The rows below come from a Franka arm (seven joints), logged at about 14 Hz.
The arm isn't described. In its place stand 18 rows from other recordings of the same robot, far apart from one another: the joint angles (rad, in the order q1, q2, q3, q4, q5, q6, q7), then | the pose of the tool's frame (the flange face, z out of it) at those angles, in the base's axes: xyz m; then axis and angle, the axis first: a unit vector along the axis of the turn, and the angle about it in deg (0 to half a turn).
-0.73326 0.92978 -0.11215 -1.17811 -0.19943 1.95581 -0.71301 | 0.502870 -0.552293 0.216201 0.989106 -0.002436 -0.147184 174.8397
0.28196 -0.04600 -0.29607 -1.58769 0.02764 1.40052 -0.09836 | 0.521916 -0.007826 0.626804 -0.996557 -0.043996 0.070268 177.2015
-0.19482 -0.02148 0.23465 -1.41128 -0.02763 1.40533 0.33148 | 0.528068 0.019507 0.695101 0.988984 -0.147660 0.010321 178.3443
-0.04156 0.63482 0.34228 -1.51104 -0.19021 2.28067 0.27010 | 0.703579 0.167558 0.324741 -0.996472 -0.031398 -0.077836 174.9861
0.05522 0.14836 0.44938 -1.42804 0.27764 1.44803 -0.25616 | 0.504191 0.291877 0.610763 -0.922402 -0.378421 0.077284 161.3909
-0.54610 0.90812 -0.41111 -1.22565 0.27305 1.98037 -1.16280 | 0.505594 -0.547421 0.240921 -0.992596 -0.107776 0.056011 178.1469
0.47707 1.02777 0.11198 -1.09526 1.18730 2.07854 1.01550 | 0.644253 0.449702 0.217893 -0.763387 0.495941 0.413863 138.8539
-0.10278 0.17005 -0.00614 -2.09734 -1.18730 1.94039 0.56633 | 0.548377 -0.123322 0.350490 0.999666 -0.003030 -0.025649 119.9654
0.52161 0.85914 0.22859 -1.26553 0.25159 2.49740 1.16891 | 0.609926 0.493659 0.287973 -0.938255 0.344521 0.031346 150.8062
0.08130 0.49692 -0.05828 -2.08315 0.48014 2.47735 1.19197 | 0.573745 0.011325 0.175198 -0.707283 0.698411 0.109417 171.4916
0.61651 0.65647 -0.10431 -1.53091 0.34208 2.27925 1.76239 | 0.615311 0.369266 0.282366 -0.750965 0.656211 0.073750 169.9371
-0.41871 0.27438 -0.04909 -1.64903 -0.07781 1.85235 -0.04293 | 0.564467 -0.288989 0.447150 0.979138 -0.198086 -0.045277 176.1860
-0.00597 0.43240 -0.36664 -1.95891 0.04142 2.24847 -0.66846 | 0.565274 -0.211663 0.258373 0.986374 0.144197 -0.079201 177.1748
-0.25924 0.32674 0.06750 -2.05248 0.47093 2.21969 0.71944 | 0.569011 -0.096304 0.268592 -0.809924 0.572945 0.125529 161.8338
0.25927 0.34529 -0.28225 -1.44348 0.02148 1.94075 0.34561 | 0.678382 0.013884 0.515151 0.980875 -0.173958 0.087308 177.4381
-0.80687 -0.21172 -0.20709 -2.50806 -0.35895 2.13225 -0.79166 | 0.214099 -0.370403 0.345794 0.989417 0.001667 -0.145087 178.5864
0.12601 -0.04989 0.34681 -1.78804 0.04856 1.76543 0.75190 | 0.486574 0.257839 0.563909 -0.989643 0.143544 -0.001127 177.7528
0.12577 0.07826 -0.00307 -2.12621 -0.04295 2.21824 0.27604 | 0.550731 0.066535 0.374943 0.997912 -0.063782 0.010181 178.2089
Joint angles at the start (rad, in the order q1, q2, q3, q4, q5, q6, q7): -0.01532 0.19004 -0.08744 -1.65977 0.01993 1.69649 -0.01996
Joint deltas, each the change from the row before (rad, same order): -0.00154 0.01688 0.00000 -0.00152 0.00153 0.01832 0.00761; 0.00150 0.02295 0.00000 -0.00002 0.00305 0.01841 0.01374; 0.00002 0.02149 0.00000 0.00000 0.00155 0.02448 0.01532; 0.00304 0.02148 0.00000 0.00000 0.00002 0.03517 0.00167; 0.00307 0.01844 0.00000 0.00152 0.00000 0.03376 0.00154; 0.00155 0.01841 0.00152 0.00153 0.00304 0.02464 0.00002; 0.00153 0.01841 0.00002 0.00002 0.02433 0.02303 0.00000; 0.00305 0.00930 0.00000 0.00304 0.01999 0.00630 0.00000; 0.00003 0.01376 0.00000 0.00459 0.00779 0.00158 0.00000; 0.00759 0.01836 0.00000 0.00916 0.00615 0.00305 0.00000; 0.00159 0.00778 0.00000 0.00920 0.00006 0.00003 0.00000; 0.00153 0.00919 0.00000 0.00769 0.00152 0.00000 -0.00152
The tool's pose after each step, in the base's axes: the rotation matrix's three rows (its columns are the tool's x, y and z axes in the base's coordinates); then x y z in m. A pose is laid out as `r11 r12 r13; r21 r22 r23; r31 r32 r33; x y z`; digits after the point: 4 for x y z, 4 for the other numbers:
0.9839 -0.0964 -0.1508; -0.0946 -0.9953 0.0190; -0.1519 -0.0045 -0.9884; 0.6048 -0.0576 0.4729
0.9818 -0.1094 -0.1551; -0.1075 -0.9940 0.0202; -0.1564 -0.0032 -0.9877; 0.6101 -0.0567 0.4602
0.9804 -0.1249 -0.1521; -0.1234 -0.9922 0.0194; -0.1534 -0.0003 -0.9882; 0.6157 -0.0569 0.4488
0.9826 -0.1236 -0.1389; -0.1227 -0.9923 0.0156; -0.1397 0.0017 -0.9902; 0.6224 -0.0555 0.4380
0.9849 -0.1221 -0.1224; -0.1216 -0.9925 0.0118; -0.1229 0.0033 -0.9924; 0.6286 -0.0541 0.4296
0.9861 -0.1203 -0.1146; -0.1197 -0.9927 0.0123; -0.1152 0.0016 -0.9933; 0.6336 -0.0523 0.4205
0.9859 -0.1284 -0.1077; -0.1256 -0.9915 0.0331; -0.1110 -0.0191 -0.9936; 0.6381 -0.0497 0.4105
0.9854 -0.1335 -0.1057; -0.1287 -0.9904 0.0508; -0.1114 -0.0364 -0.9931; 0.6404 -0.0464 0.4065
0.9842 -0.1369 -0.1124; -0.1311 -0.9897 0.0576; -0.1191 -0.0419 -0.9920; 0.6426 -0.0459 0.3999
0.9842 -0.1320 -0.1183; -0.1255 -0.9902 0.0614; -0.1253 -0.0456 -0.9911; 0.6463 -0.0406 0.3925
0.9846 -0.1301 -0.1170; -0.1237 -0.9905 0.0605; -0.1238 -0.0451 -0.9913; 0.6487 -0.0396 0.3917
0.9847 -0.1276 -0.1185; -0.1210 -0.9908 0.0611; -0.1252 -0.0459 -0.9911; 0.6509 -0.0384 0.3892

